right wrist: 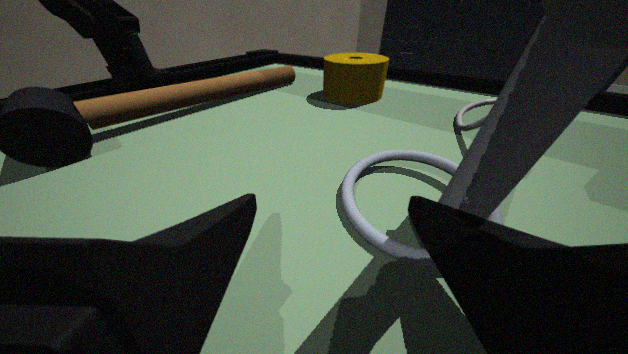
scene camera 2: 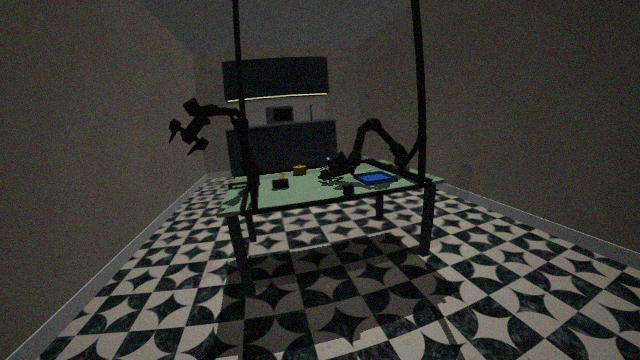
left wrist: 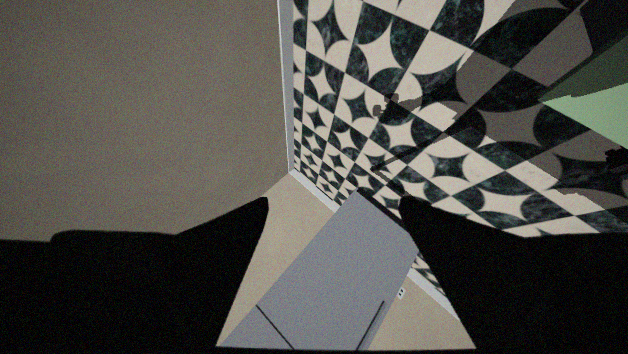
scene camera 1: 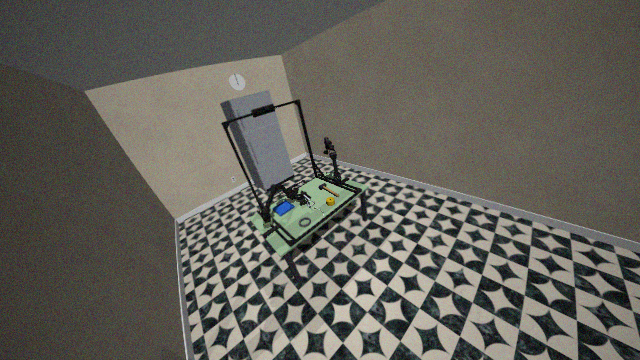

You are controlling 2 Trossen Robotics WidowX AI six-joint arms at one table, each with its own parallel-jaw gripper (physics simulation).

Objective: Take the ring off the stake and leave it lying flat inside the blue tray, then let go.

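Frame: origin at the left arm's base, x back, y right, z up, level; millimetres.
Where they show: left gripper, between the fingertips: [scene camera 2: 178, 149] [left wrist: 333, 203] [scene camera 1: 327, 149]; right gripper, between the fingertips: [right wrist: 333, 202] [scene camera 1: 310, 199]; left arm's base, origin of its link: [right wrist: 138, 77] [scene camera 1: 338, 183]; right arm's base, origin of its link: [scene camera 2: 400, 164] [scene camera 1: 267, 220].
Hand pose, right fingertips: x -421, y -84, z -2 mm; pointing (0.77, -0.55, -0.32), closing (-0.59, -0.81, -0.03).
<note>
Things, the pixels of their top centre, and the offset from my right fingertips. "spot": a spot on its surface instead.
- grey stake, a spot on its surface: [right wrist: 525, 110] spot: dx -45, dy -33, dz +58 mm
- light grey ring, a spot on its surface: [right wrist: 348, 200] spot: dx +1, dy -14, dz -9 mm
- blue tray, centre of its top: [scene camera 2: 374, 175] [scene camera 1: 283, 206] dx -310, dy +77, dz +5 mm
- hammer, centre of its top: [right wrist: 189, 67] [scene camera 2: 280, 173] [scene camera 1: 329, 188] dx +258, dy +17, dz +32 mm
- yellow cylinder, centre of its top: [right wrist: 355, 57] [scene camera 2: 299, 166] [scene camera 1: 330, 199] dx +169, dy -183, dz +32 mm
- thin light loop, a spot on its surface: [right wrist: 464, 112] spot: dx +26, dy -236, dz -15 mm
- dark grey ring, centre of its top: [scene camera 1: 304, 221] dx -178, dy -293, dz -3 mm
A grey stake [right wrist: 525, 110] leans at the right of the right wrist view. The light grey ring [right wrist: 348, 200] is around its lower end, close over the table; its near right part is hidden behind a finger. My right gripper [right wrist: 333, 202] [scene camera 2: 325, 175] is open and empty, low over the table, with the ring's left part showing between and beyond its fingers. The blue tray [scene camera 1: 283, 208] [scene camera 2: 375, 177] lies on the table; no ring shows in it. My left gripper [left wrist: 333, 203] [scene camera 2: 179, 147] is open and empty, raised high at the left of scene camera 2.
A hammer [right wrist: 190, 92] [scene camera 1: 329, 190] and a yellow cylinder [right wrist: 354, 80] [scene camera 1: 330, 201] [scene camera 2: 299, 170] are on the table. A thin light loop [right wrist: 465, 112] shows behind the stake. A dark grey ring [scene camera 1: 304, 222] lies near the table's front edge. A black frame [scene camera 1: 243, 168] stands over the table.
</note>
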